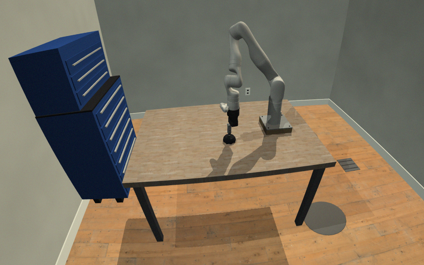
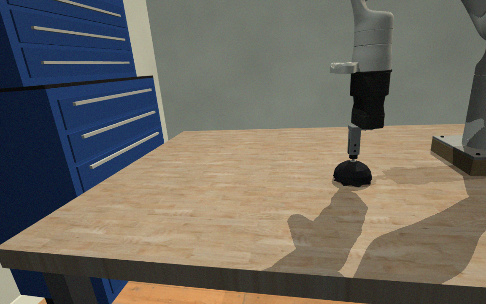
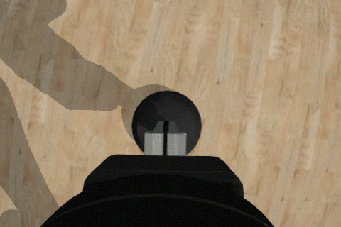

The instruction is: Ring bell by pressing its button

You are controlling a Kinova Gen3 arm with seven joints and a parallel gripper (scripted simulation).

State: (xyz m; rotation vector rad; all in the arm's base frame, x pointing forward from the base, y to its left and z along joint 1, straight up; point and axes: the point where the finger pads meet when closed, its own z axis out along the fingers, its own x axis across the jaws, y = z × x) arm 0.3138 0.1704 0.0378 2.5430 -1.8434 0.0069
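My hand is 30 mm above the bell button. The rest, counted from my hand: black dome bell (40 mm below).
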